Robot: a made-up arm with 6 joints. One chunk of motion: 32 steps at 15 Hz.
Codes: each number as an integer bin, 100 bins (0 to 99) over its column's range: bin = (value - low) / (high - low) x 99, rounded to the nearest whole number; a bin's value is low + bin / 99 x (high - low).
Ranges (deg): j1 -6..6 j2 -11..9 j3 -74..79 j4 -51..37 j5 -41..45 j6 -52..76
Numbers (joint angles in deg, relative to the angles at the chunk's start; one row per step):
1: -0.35 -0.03 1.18 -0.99 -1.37 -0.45
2: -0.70 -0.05 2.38 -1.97 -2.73 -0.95
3: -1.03 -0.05 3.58 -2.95 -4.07 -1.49
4: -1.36 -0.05 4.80 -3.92 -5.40 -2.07
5: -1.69 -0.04 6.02 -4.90 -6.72 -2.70
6: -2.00 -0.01 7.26 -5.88 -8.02 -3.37
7: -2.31 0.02 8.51 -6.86 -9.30 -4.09
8: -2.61 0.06 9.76 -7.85 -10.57 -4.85
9: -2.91 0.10 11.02 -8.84 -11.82 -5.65
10: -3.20 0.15 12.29 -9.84 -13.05 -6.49
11: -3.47 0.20 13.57 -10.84 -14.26 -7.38
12: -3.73 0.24 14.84 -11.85 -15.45 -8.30
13: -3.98 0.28 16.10 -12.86 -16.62 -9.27
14: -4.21 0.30 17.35 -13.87 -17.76 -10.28
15: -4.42 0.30 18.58 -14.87 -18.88 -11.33
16: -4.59 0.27 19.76 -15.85 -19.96 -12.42
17: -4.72 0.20 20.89 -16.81 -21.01 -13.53
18: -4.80 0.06 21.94 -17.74 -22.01 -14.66
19: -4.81 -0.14 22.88 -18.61 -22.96 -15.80
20: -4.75 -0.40 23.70 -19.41 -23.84 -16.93
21: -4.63 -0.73 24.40 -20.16 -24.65 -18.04
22: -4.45 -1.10 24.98 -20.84 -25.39 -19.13
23: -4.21 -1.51 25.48 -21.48 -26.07 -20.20
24: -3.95 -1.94 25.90 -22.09 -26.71 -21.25
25: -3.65 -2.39 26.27 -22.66 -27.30 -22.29
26: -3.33 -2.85 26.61 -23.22 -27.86 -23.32
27: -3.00 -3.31 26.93 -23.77 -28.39 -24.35
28: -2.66 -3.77 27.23 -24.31 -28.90 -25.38
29: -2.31 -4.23 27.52 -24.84 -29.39 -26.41
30: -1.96 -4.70 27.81 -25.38 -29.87 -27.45
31: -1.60 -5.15 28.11 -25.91 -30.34 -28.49
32: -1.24 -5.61 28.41 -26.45 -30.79 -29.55
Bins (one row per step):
1: 47 54 49 56 46 40
2: 44 54 49 55 44 39
3: 41 54 50 54 43 39
4: 38 54 51 53 41 39
5: 36 54 52 52 39 38
6: 33 54 53 51 38 38
7: 30 55 53 50 36 37
8: 28 55 54 49 35 36
9: 25 55 55 47 34 36
10: 23 55 56 46 32 35
11: 21 55 57 45 31 35
12: 19 56 57 44 29 34
13: 17 56 58 43 28 33
14: 15 56 59 42 27 32
15: 13 56 60 41 25 31
16: 12 56 61 40 24 31
17: 11 55 61 38 23 30
18: 10 55 62 37 22 29
19: 10 54 63 36 21 28
20: 10 52 63 36 20 27
21: 11 51 64 35 19 26
22: 13 49 64 34 18 25
23: 15 47 64 33 17 25
24: 17 45 65 33 16 24
25: 19 43 65 32 16 23
26: 22 40 65 31 15 22
27: 25 38 65 31 15 21
28: 28 36 66 30 14 21
29: 30 34 66 29 13 20
30: 33 31 66 29 13 19
31: 36 29 66 28 12 18
32: 39 27 66 28 12 17

